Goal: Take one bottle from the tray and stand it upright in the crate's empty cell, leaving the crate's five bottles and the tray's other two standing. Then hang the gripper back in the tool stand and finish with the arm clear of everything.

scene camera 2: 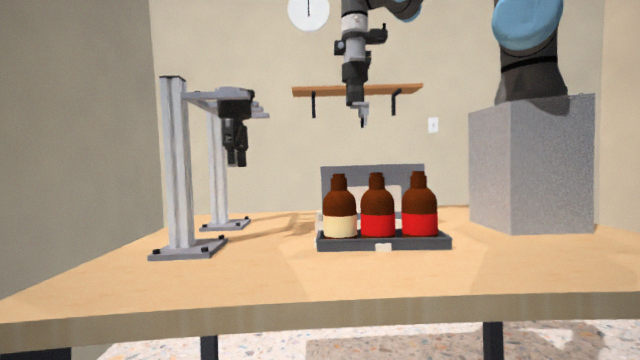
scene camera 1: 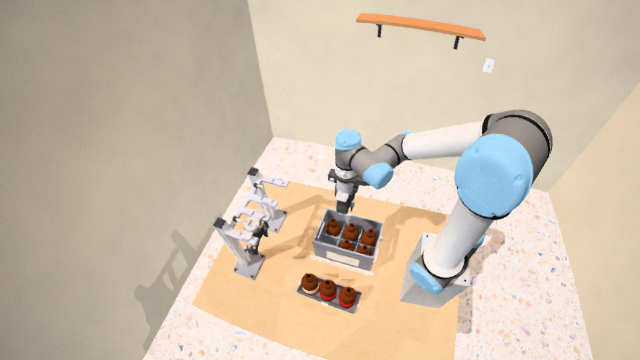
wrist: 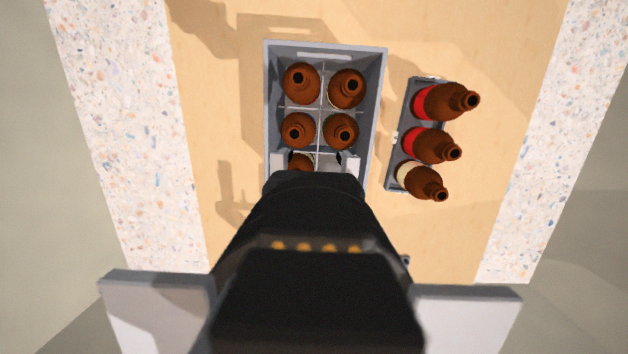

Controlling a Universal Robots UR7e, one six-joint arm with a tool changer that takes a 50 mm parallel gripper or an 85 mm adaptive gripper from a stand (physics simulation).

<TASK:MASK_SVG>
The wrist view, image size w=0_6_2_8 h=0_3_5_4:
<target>cream-label bottle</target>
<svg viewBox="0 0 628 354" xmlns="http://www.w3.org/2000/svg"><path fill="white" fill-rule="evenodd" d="M397 164L394 169L394 178L413 197L420 200L431 199L435 202L447 200L449 196L448 190L443 186L443 179L436 170L414 159L405 159Z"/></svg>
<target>red-labelled bottle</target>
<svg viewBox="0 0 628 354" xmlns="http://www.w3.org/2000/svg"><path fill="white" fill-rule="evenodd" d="M481 98L478 93L472 90L468 91L460 83L448 82L418 90L411 98L410 111L419 120L447 122L455 120L464 112L476 108Z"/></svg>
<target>red-labelled bottle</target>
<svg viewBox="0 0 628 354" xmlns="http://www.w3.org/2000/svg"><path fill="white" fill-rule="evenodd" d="M401 137L400 145L403 152L426 164L434 165L445 161L451 162L458 160L462 155L460 146L455 144L452 136L443 130L416 126L409 128Z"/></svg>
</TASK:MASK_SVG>
